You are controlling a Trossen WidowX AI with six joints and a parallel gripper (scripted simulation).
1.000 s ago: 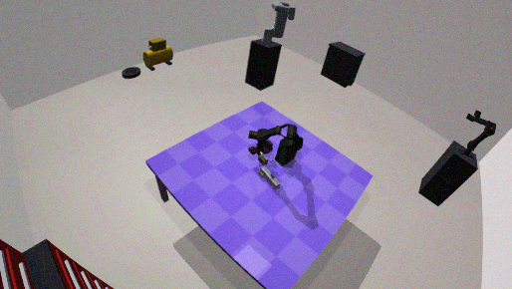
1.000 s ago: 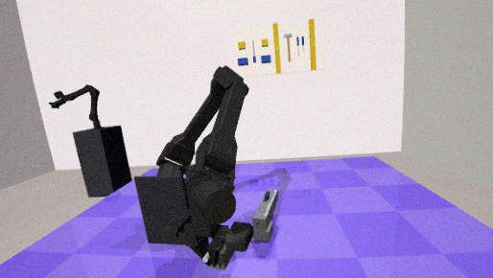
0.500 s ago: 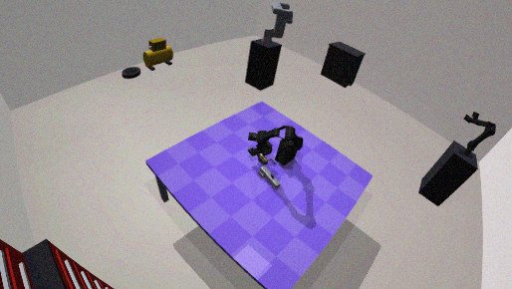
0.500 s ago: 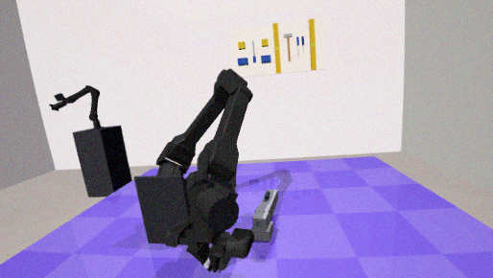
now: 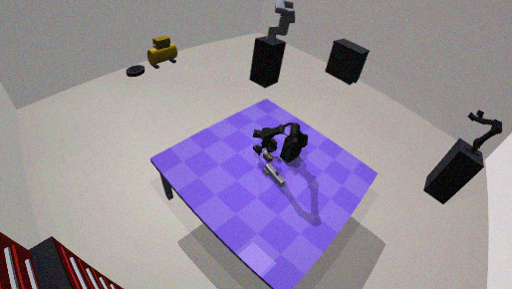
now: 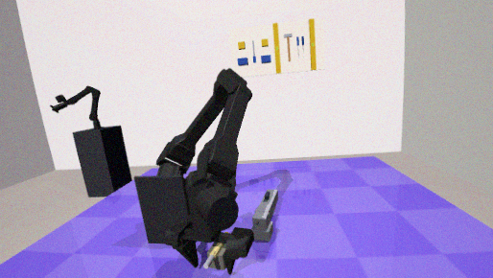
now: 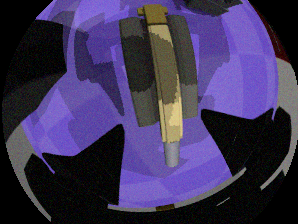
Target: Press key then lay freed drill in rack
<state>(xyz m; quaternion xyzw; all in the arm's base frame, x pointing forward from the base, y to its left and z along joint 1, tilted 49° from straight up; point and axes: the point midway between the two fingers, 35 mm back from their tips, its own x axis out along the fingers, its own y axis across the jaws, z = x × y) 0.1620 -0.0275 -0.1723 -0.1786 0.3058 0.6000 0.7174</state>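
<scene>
My gripper tip is now 10 mm short of the tan drill, 40 mm to the right of it and 30 mm below it. Round my gripper tip: grey-green rack 10 mm ahead, 50 mm to the left, 10 mm above.
</scene>
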